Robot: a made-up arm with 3 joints.
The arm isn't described. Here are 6 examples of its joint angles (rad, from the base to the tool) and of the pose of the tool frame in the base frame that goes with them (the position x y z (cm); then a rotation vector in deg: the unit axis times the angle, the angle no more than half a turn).
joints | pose
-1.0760 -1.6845 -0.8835 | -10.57 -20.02 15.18 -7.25 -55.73 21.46
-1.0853 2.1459 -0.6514 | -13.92 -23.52 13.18 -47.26 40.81 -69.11
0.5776 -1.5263 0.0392 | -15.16 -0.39 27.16 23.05 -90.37 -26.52
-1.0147 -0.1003 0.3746 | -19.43 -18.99 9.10 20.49 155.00 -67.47
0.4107 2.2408 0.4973 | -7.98 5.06 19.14 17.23 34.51 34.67
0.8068 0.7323 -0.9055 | -16.49 -0.11 25.58 -20.97 149.22 5.41
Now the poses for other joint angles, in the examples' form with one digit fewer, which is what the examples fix.
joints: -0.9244 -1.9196 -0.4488
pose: -11.6 -15.9 15.0 -24.1 -57.3 19.4
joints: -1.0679 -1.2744 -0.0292
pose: -16.1 -15.5 14.7 -40.2 -94.6 55.9
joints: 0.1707 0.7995 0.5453
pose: -15.3 3.4 11.6 23.9 117.5 40.8
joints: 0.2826 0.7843 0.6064
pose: -15.3 5.5 13.7 29.9 114.1 50.6
